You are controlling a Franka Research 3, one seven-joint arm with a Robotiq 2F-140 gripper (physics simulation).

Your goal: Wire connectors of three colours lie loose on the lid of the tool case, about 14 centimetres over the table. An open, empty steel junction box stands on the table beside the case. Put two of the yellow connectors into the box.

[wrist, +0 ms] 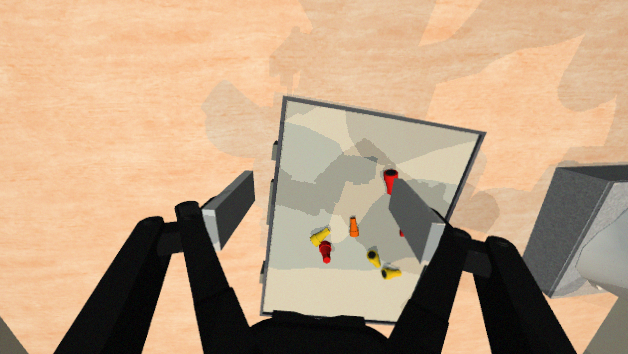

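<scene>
Three yellow connectors lie on the pale, dark-rimmed lid of the tool case. One yellow connector lies at the left, right next to a red connector. A second yellow connector and a third yellow connector lie close together at the lower right. My gripper is open and empty above the lid, its fingers wide apart. The grey steel junction box stands at the right edge of the view, partly cut off; its inside shows only in part.
One red connector lies by the left yellow one. Another red connector is partly behind the right finger, and a third red connector is mostly hidden by it. An orange connector lies mid-lid. The wooden table surrounds the case.
</scene>
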